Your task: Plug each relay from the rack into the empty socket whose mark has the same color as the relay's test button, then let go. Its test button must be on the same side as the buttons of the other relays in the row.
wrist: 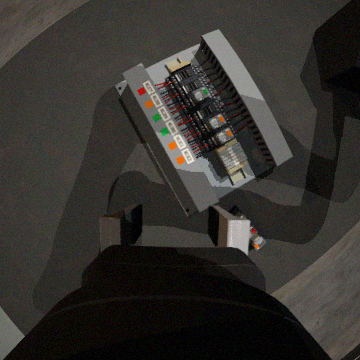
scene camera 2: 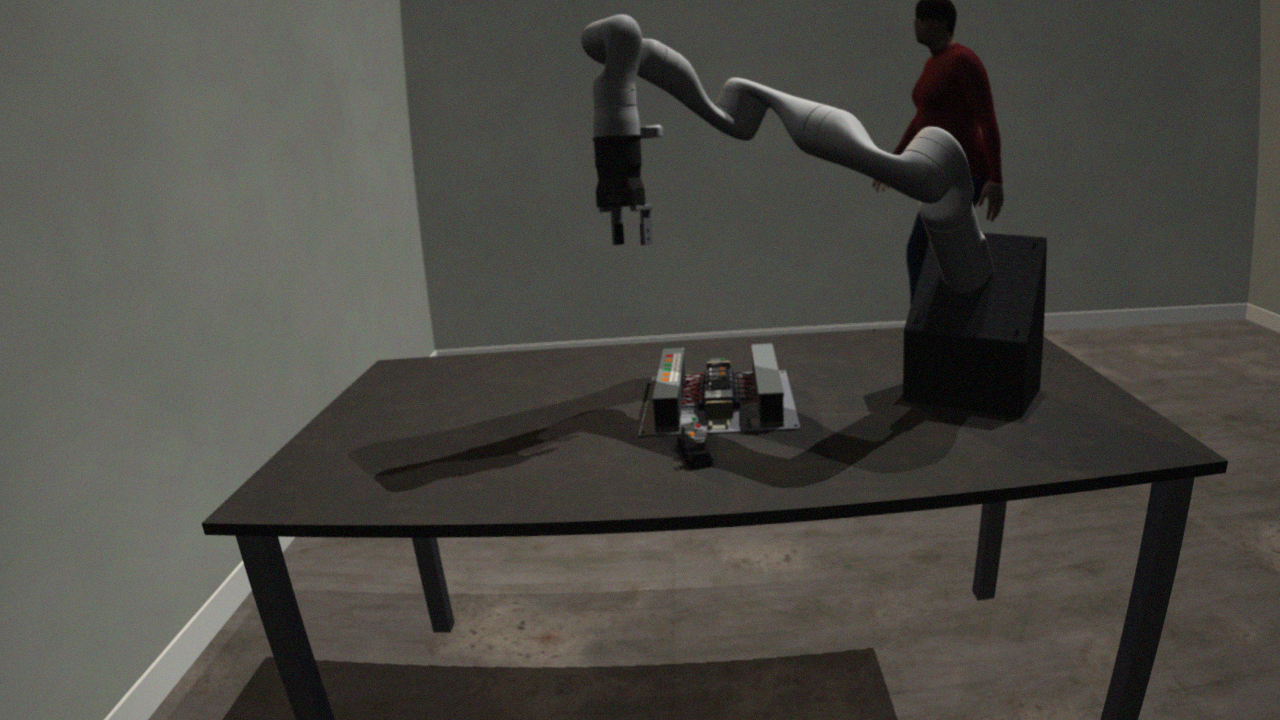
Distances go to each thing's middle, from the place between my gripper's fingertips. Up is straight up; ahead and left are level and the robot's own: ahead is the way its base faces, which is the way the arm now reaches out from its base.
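My hand is 31 cm above the panel plate (scene camera 2: 737, 424) as I consider it. Measured from that plate, my hand is also 9 cm to the left of it and 13 cm past it.
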